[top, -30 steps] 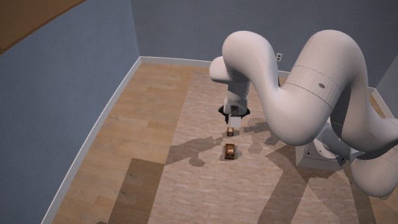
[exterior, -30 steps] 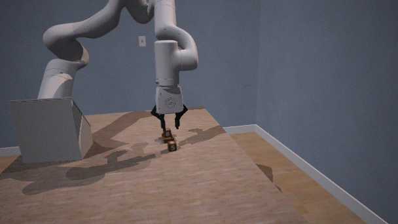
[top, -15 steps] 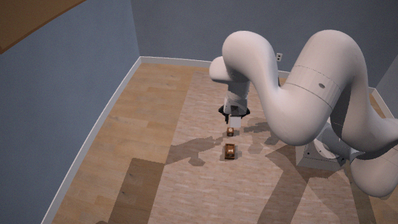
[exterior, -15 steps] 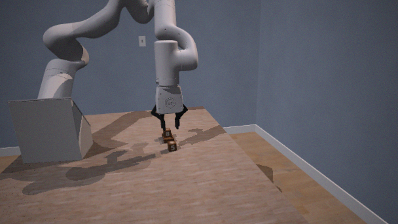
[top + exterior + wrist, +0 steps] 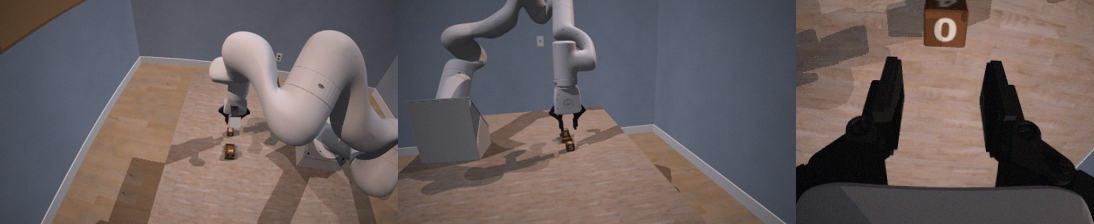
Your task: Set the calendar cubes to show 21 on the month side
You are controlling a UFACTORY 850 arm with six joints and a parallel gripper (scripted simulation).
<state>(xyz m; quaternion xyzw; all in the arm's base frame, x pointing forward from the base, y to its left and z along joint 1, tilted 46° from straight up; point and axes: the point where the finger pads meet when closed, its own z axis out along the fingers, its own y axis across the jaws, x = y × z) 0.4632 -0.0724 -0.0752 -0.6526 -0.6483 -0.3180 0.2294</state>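
My gripper is now 9 cm above the brown wooden date cube. Round my hand: brown tray 11 cm to the left, 10 cm below.
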